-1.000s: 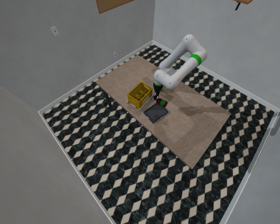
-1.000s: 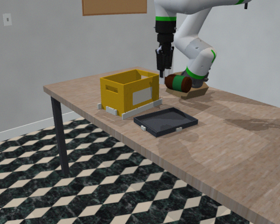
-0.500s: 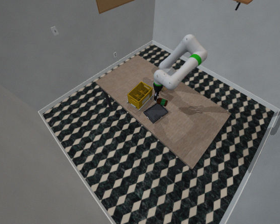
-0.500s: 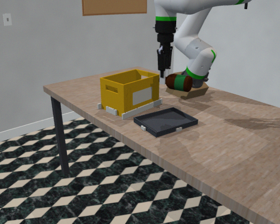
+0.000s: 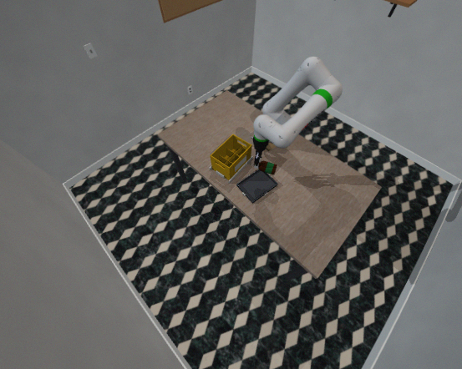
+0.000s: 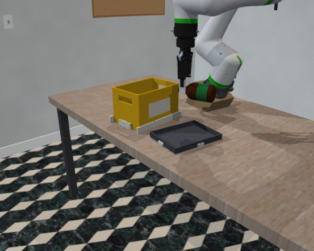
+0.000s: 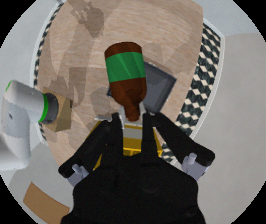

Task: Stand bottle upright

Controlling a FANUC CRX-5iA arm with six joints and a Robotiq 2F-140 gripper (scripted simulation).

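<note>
My gripper is now 5 cm to the right of the bottle, 2 cm past it and 2 cm above it. Round my hand: yellow crate (24 cm to the right, 14 cm below, 2 cm ahead); dark grey tray (21 cm below, 5 cm to the left, 3 cm ahead).
</note>
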